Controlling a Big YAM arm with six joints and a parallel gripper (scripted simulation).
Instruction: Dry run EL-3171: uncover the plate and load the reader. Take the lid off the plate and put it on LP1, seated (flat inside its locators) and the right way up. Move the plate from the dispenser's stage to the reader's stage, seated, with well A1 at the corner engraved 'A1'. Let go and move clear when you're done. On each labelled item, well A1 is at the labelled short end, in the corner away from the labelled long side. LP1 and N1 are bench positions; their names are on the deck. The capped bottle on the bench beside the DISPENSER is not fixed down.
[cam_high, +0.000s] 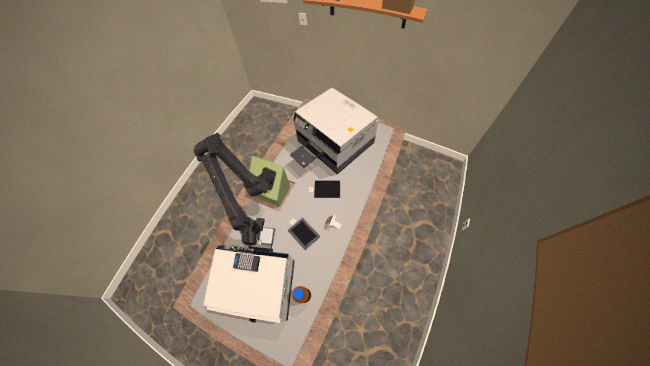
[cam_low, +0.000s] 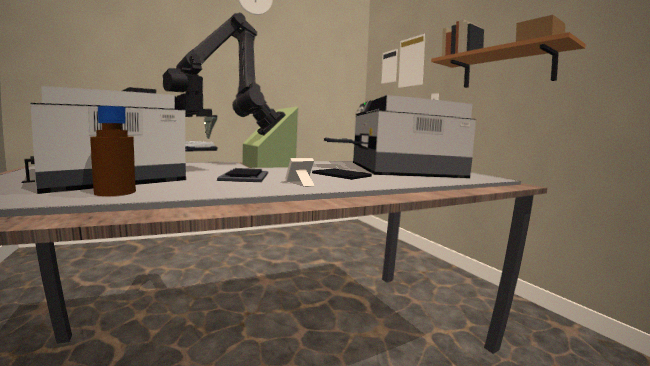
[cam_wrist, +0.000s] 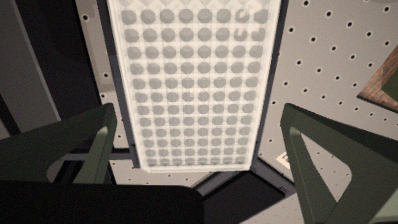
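Right now my hand is 30 mm above the lidded white well plate. Round my hand: brown capped bottle 360 mm ahead, 190 mm to the right; dark lid 200 mm ahead, 130 mm to the left, 100 mm below; grey pad 190 mm ahead, 130 mm to the left, 110 mm below.
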